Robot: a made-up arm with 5 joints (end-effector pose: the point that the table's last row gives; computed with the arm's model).
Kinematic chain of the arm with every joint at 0, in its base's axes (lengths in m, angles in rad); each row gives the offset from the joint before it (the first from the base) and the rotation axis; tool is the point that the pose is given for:
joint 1: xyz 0 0 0.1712 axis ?
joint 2: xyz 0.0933 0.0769 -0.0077 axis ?
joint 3: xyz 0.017 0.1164 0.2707 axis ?
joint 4: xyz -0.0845 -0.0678 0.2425 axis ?
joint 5: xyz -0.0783 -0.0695 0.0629 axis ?
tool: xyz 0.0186 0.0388 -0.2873
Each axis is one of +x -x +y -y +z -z.
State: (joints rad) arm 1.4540 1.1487 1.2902 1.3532 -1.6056
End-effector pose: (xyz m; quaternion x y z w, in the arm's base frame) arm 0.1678 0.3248 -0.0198 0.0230 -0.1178 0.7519 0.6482
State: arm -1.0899 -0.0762 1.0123 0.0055 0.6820
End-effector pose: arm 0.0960 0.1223 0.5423 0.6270 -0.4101 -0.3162 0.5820
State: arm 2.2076 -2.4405 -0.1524 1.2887 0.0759
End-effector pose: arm -0.0268 -0.0822 -0.1233 -0.3919 0.8371 -0.3817 0.0049
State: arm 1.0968 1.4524 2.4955 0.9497 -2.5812
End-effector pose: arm -0.1696 -0.1406 0.0224 -0.4441 0.1928 0.2175 0.8475
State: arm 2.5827 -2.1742 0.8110 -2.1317 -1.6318
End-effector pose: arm 0.1144 -0.1975 -0.4521 0.0583 0.1658 0.8125 0.5559
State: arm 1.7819 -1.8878 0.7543 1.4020 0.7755
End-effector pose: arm -0.0086 -0.1185 -0.1514 -0.2109 0.4429 -0.7631 0.4207
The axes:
joint 1: +z
joint 2: +y
joint 3: +x
joint 4: +z
joint 5: +x

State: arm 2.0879 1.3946 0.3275 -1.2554 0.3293
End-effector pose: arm -0.3592 0.2560 0.2474 -0.5139 0.0942 0.1973 0.8295
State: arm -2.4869 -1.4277 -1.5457 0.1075 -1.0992
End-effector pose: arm 0.6477 0.0887 0.1639 0.3899 -0.6765 0.3741 0.5004
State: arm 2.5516 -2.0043 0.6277 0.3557 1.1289
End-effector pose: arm 0.1540 -0.2844 -0.2276 -0.5606 -0.1050 -0.5715 0.5899
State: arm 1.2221 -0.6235 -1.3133 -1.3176 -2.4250
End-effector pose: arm -0.7766 -0.2260 0.3397 -0.6759 -0.0110 -0.6653 0.3169
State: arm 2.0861 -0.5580 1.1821 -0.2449 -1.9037
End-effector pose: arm 0.3076 0.0505 0.0867 -0.0496 -0.3599 0.7501 0.5527
